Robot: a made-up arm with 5 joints. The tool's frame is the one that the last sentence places.
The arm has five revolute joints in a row. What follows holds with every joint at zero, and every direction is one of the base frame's.
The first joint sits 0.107 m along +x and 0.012 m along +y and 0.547 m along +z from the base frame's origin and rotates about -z.
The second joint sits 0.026 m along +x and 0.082 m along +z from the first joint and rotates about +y.
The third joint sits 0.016 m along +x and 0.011 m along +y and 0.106 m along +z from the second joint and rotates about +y.
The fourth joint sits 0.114 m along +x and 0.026 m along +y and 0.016 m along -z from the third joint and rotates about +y.
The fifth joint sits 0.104 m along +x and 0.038 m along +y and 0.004 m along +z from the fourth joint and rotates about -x.
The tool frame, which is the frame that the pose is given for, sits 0.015 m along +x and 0.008 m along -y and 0.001 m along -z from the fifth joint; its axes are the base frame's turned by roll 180, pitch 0 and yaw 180 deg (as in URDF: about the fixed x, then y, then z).
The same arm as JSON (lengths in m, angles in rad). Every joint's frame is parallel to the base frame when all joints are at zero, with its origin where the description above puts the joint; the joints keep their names.
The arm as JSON. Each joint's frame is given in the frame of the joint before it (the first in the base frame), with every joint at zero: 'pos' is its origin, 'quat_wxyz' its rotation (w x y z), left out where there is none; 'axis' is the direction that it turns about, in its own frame. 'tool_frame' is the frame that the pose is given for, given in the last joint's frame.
{"length_unit": "m", "angle_unit": "rad", "joints": [
  {"joint": "joint 1", "pos": [0.107, 0.012, 0.547], "axis": "-z"},
  {"joint": "joint 2", "pos": [0.026, 0.0, 0.082], "axis": "+y"},
  {"joint": "joint 3", "pos": [0.016, 0.011, 0.106], "axis": "+y"},
  {"joint": "joint 4", "pos": [0.114, 0.026, -0.016], "axis": "+y"},
  {"joint": "joint 5", "pos": [0.104, 0.038, 0.004], "axis": "-x"}
], "tool_frame": {"pos": [0.015, -0.008, -0.001], "quat_wxyz": [0.0, 0.0, 1.0, 0.0]}}

